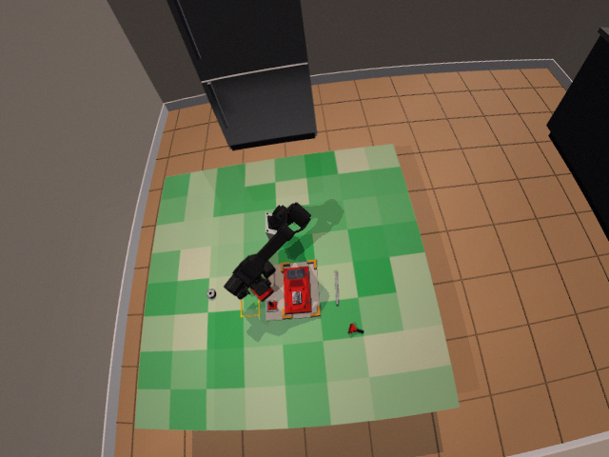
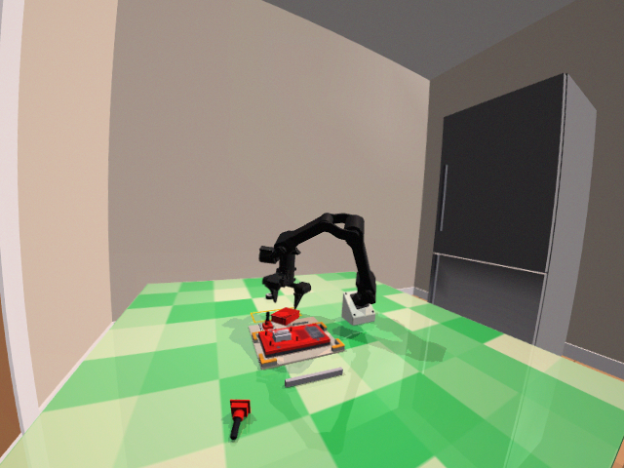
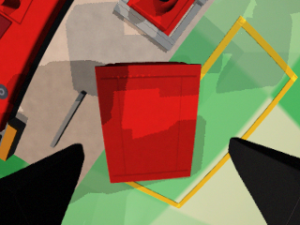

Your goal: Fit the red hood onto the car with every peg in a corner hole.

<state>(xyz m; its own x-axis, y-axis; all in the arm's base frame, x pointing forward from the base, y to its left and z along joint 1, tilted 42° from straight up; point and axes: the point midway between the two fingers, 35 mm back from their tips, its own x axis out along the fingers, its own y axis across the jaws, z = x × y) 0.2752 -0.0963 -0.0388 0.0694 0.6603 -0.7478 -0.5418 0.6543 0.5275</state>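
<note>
My gripper tip is 40 mm above the red hood. Also, from my gripper tip: small wheel 230 mm to the right, 50 mm below, 20 mm behind; grey bar 320 mm to the left, 50 mm below, 50 mm ahead; grey engine block 160 mm to the left, 70 mm ahead, 30 mm below.
</note>
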